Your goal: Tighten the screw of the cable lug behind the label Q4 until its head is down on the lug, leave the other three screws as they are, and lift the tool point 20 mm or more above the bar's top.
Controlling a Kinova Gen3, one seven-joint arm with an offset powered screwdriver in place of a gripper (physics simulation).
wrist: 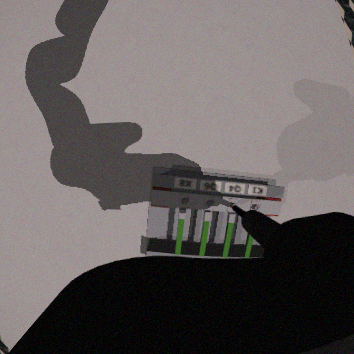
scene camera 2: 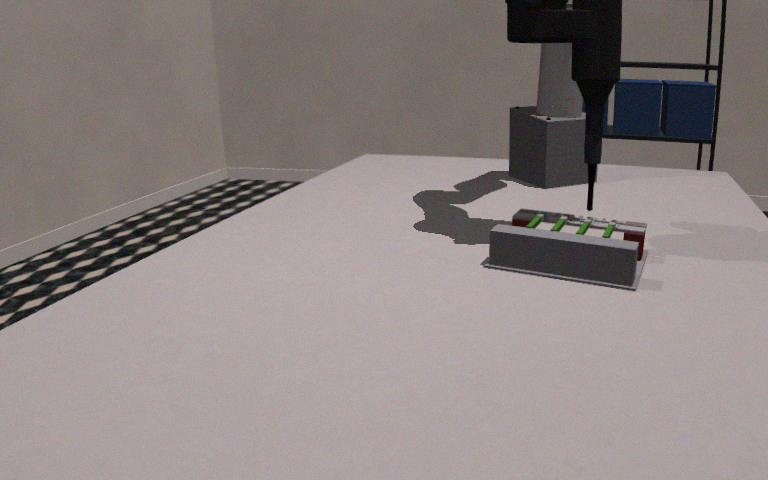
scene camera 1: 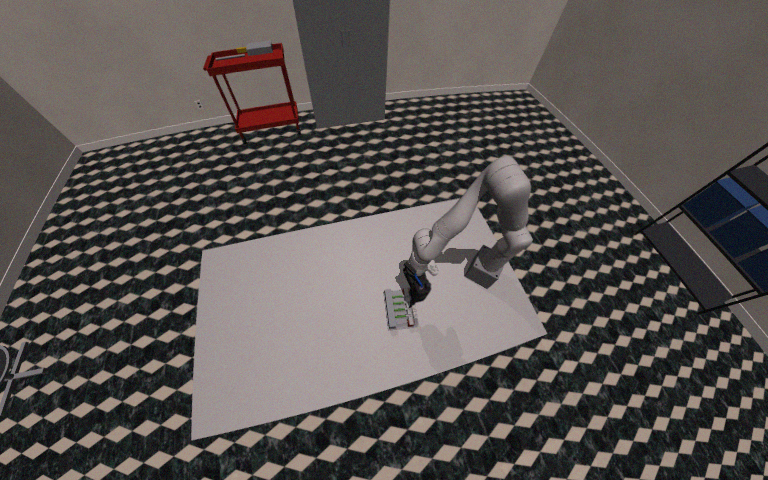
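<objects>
There's a grey wall (wrist: pixel 155 246), and it's 0.32 m from the lens.
</objects>
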